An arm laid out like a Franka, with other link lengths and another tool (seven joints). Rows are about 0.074 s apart.
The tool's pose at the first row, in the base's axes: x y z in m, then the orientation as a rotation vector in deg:
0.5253, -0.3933, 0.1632, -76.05, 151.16, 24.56
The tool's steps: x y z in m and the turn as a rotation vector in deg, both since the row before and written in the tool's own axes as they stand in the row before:
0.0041, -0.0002, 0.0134, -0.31, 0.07, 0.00
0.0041, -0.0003, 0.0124, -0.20, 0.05, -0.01
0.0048, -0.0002, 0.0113, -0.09, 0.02, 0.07
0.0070, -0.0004, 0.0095, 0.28, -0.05, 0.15
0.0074, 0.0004, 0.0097, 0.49, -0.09, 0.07
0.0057, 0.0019, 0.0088, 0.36, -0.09, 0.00
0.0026, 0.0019, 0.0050, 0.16, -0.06, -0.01
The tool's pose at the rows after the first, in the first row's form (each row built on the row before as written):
0.5232, -0.3922, 0.1494, -76.18, 151.26, 24.95
0.5211, -0.3915, 0.1365, -76.28, 151.32, 25.20
0.5184, -0.3916, 0.1245, -76.23, 151.40, 25.32
0.5146, -0.3940, 0.1136, -75.93, 151.44, 24.98
0.5099, -0.3962, 0.1026, -75.65, 151.36, 24.36
0.5051, -0.3966, 0.0931, -75.49, 151.24, 23.91
0.5021, -0.3959, 0.0880, -75.42, 151.16, 23.72

